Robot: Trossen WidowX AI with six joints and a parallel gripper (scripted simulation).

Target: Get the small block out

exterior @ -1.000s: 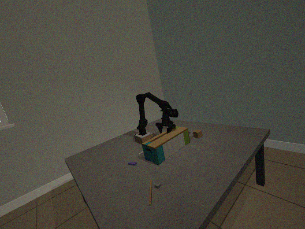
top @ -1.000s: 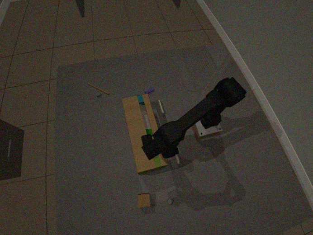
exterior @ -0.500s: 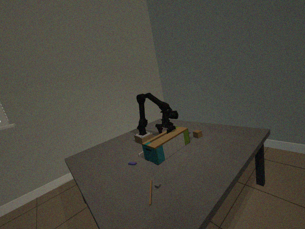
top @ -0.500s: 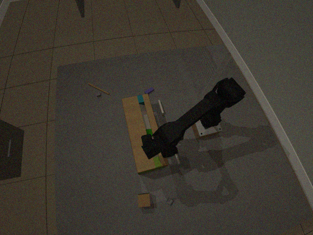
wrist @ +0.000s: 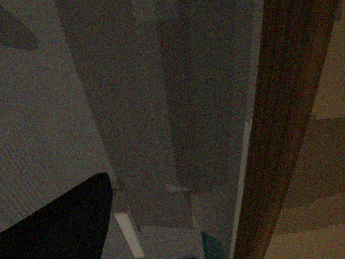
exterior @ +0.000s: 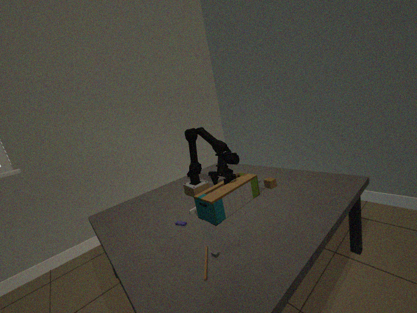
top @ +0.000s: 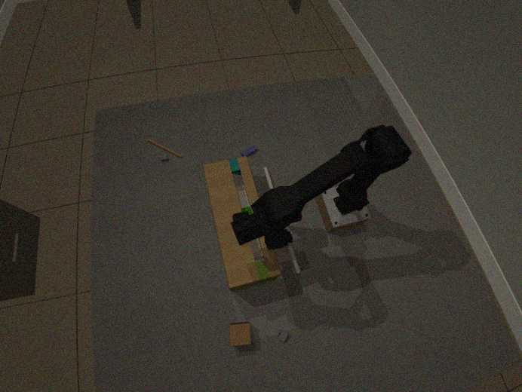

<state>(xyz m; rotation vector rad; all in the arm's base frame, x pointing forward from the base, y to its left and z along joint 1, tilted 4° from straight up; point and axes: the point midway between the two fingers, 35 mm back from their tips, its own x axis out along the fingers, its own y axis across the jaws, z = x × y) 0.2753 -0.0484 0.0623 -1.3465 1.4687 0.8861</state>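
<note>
Right now my gripper tip is 4 cm short of the green block and 3 cm to the left of it. The rest, counted from my gripper tip: long wooden-topped box: 3 cm ahead, 2 cm to the right, 2 cm below; purple piece: 7 cm behind, 29 cm to the right, 8 cm below; wooden cube: 19 cm ahead, 28 cm to the left, 6 cm below.
</note>
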